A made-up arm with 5 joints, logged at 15 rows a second.
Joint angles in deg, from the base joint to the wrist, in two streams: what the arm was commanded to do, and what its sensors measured. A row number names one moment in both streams.
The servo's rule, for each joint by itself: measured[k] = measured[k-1] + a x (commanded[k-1-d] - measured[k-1]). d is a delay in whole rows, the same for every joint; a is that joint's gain. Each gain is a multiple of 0.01, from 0.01 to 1. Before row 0 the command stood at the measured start. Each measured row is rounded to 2 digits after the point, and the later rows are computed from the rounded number. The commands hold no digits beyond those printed.
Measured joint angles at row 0:
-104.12, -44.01, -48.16, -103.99, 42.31
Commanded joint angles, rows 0 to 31:
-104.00, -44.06, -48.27, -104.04, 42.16
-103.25, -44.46, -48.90, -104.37, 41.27
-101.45, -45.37, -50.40, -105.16, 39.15
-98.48, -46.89, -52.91, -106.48, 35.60
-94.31, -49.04, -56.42, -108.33, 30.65
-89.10, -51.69, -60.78, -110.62, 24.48
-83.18, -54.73, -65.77, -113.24, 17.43
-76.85, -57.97, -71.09, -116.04, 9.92
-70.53, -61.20, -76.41, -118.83, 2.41
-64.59, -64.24, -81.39, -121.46, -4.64
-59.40, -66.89, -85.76, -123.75, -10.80
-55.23, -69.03, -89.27, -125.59, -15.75
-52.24, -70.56, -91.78, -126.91, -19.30
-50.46, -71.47, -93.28, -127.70, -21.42
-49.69, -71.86, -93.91, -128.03, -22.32
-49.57, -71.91, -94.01, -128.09, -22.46
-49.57, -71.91, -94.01, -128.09, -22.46
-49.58, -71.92, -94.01, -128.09, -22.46
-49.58, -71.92, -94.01, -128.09, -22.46
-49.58, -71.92, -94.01, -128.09, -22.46
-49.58, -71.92, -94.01, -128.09, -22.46
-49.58, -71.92, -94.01, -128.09, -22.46
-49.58, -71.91, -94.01, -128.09, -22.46
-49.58, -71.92, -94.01, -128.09, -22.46
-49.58, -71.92, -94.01, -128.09, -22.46
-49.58, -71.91, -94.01, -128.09, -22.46
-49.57, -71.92, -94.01, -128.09, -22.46
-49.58, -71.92, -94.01, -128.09, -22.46
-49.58, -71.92, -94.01, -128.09, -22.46
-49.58, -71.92, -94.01, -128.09, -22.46
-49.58, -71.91, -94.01, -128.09, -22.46
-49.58, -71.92, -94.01, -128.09, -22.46
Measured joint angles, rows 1 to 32:
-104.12, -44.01, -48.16, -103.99, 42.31
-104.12, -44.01, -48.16, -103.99, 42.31
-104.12, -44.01, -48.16, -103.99, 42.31
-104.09, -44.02, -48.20, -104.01, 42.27
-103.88, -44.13, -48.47, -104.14, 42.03
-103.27, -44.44, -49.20, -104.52, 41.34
-102.07, -45.05, -50.61, -105.25, 39.96
-100.13, -46.05, -52.82, -106.39, 37.73
-97.37, -47.46, -55.84, -107.96, 34.55
-93.82, -49.28, -59.61, -109.91, 30.44
-89.58, -51.45, -63.97, -112.18, 25.52
-84.82, -53.89, -68.70, -114.64, 19.97
-79.76, -56.48, -73.52, -117.16, 14.06
-74.67, -59.08, -78.17, -119.60, 8.09
-69.81, -61.57, -82.39, -121.82, 2.37
-65.42, -63.82, -85.96, -123.70, -2.83
-61.68, -65.73, -88.74, -125.18, -7.29
-58.68, -67.26, -90.70, -126.23, -10.90
-56.40, -68.42, -91.96, -126.92, -13.67
-54.69, -69.29, -92.74, -127.35, -15.78
-53.41, -69.95, -93.22, -127.62, -17.38
-52.45, -70.44, -93.52, -127.79, -18.60
-51.73, -70.81, -93.71, -127.90, -19.53
-51.19, -71.09, -93.82, -127.97, -20.23
-50.79, -71.30, -93.89, -128.01, -20.77
-50.49, -71.45, -93.94, -128.04, -21.18
-50.26, -71.57, -93.97, -128.06, -21.49
-50.09, -71.66, -93.99, -128.07, -21.72
-49.96, -71.72, -94.00, -128.08, -21.90
-49.86, -71.77, -94.00, -128.08, -22.03
-49.79, -71.81, -94.00, -128.08, -22.13
-49.74, -71.84, -94.00, -128.08, -22.21
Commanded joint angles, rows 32 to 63:
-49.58, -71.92, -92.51, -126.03, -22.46
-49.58, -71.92, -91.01, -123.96, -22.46
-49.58, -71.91, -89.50, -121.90, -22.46
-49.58, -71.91, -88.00, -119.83, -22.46
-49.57, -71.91, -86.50, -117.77, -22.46
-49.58, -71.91, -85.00, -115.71, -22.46
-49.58, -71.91, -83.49, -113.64, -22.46
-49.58, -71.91, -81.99, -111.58, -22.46
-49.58, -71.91, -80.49, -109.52, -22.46
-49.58, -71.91, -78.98, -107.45, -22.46
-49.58, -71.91, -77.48, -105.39, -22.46
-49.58, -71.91, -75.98, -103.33, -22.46
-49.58, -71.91, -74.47, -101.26, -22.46
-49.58, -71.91, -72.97, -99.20, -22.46
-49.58, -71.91, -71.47, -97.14, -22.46
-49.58, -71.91, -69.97, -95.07, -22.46
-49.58, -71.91, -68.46, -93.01, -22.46
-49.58, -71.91, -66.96, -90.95, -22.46
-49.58, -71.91, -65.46, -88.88, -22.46
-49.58, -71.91, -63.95, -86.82, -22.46
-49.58, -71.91, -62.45, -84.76, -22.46
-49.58, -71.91, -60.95, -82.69, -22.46
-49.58, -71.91, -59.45, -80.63, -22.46
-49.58, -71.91, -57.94, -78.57, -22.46
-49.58, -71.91, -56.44, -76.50, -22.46
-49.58, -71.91, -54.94, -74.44, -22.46
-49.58, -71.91, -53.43, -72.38, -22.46
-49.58, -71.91, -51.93, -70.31, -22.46
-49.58, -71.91, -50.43, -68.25, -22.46
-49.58, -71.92, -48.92, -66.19, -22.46
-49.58, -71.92, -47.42, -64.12, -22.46
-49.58, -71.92, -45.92, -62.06, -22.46
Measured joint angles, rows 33 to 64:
-49.70, -71.86, -94.00, -128.08, -22.27
-49.67, -71.87, -94.00, -128.08, -22.32
-49.65, -71.88, -94.00, -128.08, -22.35
-49.63, -71.89, -93.43, -127.32, -22.38
-49.62, -71.90, -92.51, -126.08, -22.40
-49.61, -71.90, -91.37, -124.53, -22.41
-49.60, -71.90, -90.09, -122.79, -22.42
-49.59, -71.90, -88.73, -120.93, -22.43
-49.59, -71.90, -87.31, -119.00, -22.44
-49.59, -71.90, -85.86, -117.02, -22.44
-49.59, -71.90, -84.39, -115.01, -22.44
-49.59, -71.90, -82.91, -112.98, -22.44
-49.59, -71.90, -81.42, -110.93, -22.44
-49.59, -71.90, -79.92, -108.88, -22.44
-49.59, -71.90, -78.42, -106.83, -22.44
-49.59, -71.90, -76.92, -104.77, -22.44
-49.59, -71.90, -75.42, -102.71, -22.44
-49.59, -71.90, -73.92, -100.65, -22.44
-49.59, -71.90, -72.42, -98.59, -22.44
-49.59, -71.90, -70.92, -96.53, -22.44
-49.59, -71.90, -69.42, -94.47, -22.44
-49.59, -71.90, -67.92, -92.40, -22.44
-49.59, -71.90, -66.41, -90.34, -22.44
-49.59, -71.90, -64.91, -88.28, -22.44
-49.59, -71.90, -63.41, -86.21, -22.44
-49.59, -71.90, -61.91, -84.15, -22.44
-49.59, -71.90, -60.40, -82.09, -22.44
-49.59, -71.90, -58.90, -80.02, -22.44
-49.59, -71.90, -57.40, -77.96, -22.44
-49.59, -71.90, -55.89, -75.90, -22.44
-49.59, -71.90, -54.39, -73.83, -22.44
-49.59, -71.90, -52.89, -71.77, -22.44

